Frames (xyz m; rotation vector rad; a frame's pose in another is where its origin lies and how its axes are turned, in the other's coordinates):
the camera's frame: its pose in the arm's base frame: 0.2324 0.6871 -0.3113 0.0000 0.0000 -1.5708
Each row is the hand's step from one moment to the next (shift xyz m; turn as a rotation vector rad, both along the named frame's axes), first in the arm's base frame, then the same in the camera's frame.
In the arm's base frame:
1: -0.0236 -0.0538 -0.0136 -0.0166 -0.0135 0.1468
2: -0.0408 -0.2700 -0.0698 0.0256 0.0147 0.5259
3: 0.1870 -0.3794 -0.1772 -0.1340 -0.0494 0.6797
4: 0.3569 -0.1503 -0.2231 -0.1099 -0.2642 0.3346
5: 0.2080 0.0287 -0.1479 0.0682 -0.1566 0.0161
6: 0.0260 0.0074 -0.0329 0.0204 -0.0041 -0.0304
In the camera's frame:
1: 0.0538 -0.0236 -0.0136 0.0135 -0.0166 0.1468
2: 0.2700 -0.0408 -0.0698 -0.0147 0.0256 0.5259
3: 0.3794 0.1870 -0.1772 0.0494 -0.1340 0.6797
4: 0.1503 0.3569 -0.2231 0.2642 -0.1099 0.3346
5: -0.0287 0.2080 -0.1479 0.1566 0.0682 0.0161
6: -0.0074 0.0260 -0.0329 0.0041 0.0204 -0.0304

